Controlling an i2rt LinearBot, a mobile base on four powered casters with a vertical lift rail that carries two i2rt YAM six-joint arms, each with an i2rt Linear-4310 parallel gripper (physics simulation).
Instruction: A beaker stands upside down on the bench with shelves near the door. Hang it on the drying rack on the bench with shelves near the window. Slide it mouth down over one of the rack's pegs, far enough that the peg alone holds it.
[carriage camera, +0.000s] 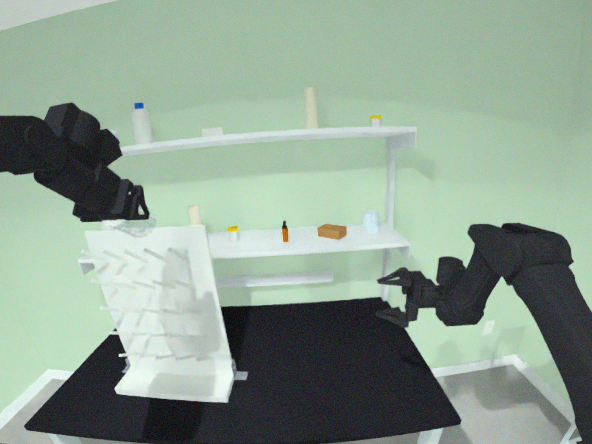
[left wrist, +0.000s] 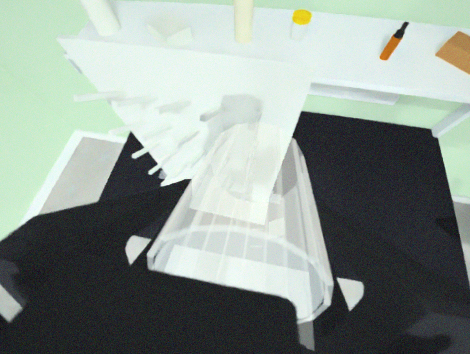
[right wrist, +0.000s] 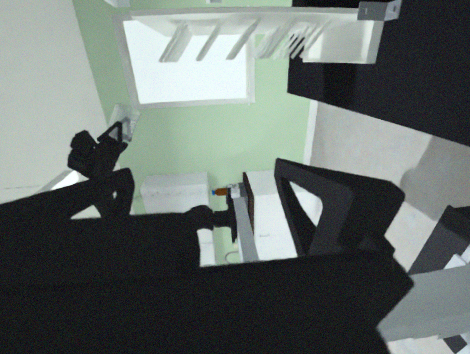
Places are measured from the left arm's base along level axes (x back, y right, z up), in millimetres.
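Pixels of known places: left gripper, fingertip midpoint: (carriage camera: 132, 216) (left wrist: 249, 197) (right wrist: 124, 119); right gripper, fingertip midpoint: (carriage camera: 376, 298) (right wrist: 204, 171); left arm's base, link origin: (right wrist: 232, 217).
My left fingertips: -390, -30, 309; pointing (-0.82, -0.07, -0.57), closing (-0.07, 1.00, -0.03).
Ahead of a thing's pixels: the offset from my left fingertips to its middle, as dx, dy, dz. "*": to the spot under its first point. Level surfaces: height alone.
The clear beaker {+9, +1, +4} (carriage camera: 142, 225) (left wrist: 240, 215) (right wrist: 131, 119) is held, tilted, in my left gripper (carriage camera: 142, 212) (left wrist: 249, 197) (right wrist: 124, 119), which is shut on it. In the carriage view it overlaps the top edge of the white drying rack (carriage camera: 175, 387) (left wrist: 175, 62) (right wrist: 345, 42), above the top peg row. In the right wrist view it is apart from the pegs. In the left wrist view its far end overlaps the board. I cannot tell which end is the mouth. My right gripper (carriage camera: 379, 297) (right wrist: 204, 171) is open and empty, to the right of the rack.
The rack stands at the left of the black bench top {dz -729} (carriage camera: 320, 370). Behind are two white shelves (carriage camera: 270, 137) (carriage camera: 300, 248). They hold a blue-capped bottle {* -513, -288, +263} (carriage camera: 141, 126), a brown box {* -569, +473, -238} (carriage camera: 332, 231), an orange bottle {* -556, +268, -237} (carriage camera: 285, 234), a bluish beaker {* -623, +654, -221} (carriage camera: 370, 222) and yellow-lidded jars.
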